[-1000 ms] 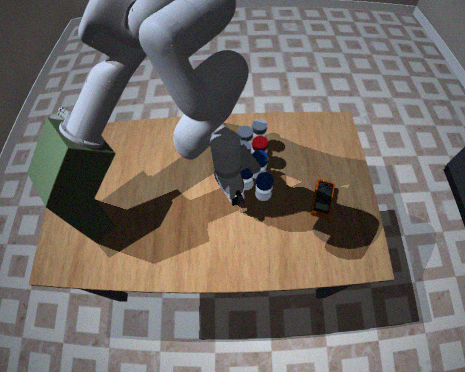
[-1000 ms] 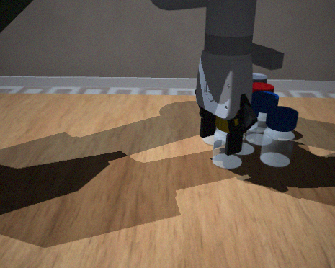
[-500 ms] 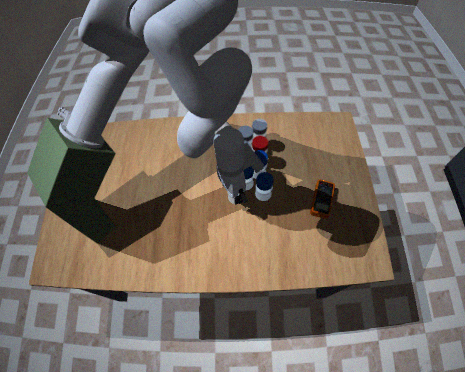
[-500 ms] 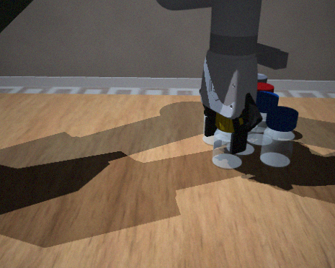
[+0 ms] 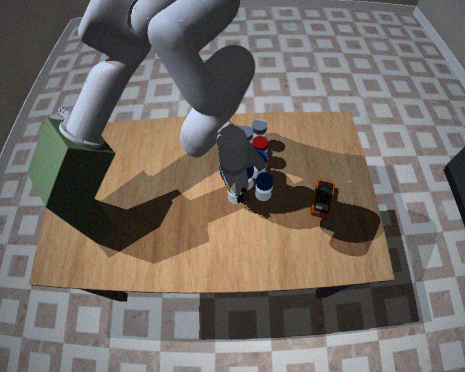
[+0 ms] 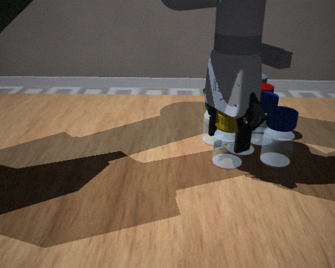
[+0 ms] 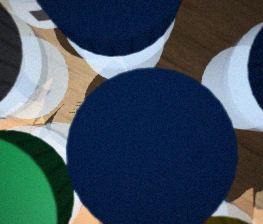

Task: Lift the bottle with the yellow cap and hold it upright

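The yellow-capped bottle is 1 cm below my hand. From my hand the other things lie so: red-capped bottle 18 cm to the left, 2 cm ahead, 1 cm below; multimeter 28 cm ahead, 10 cm to the left, 4 cm below; green-capped bottle 8 cm to the left, 5 cm behind, 1 cm below.
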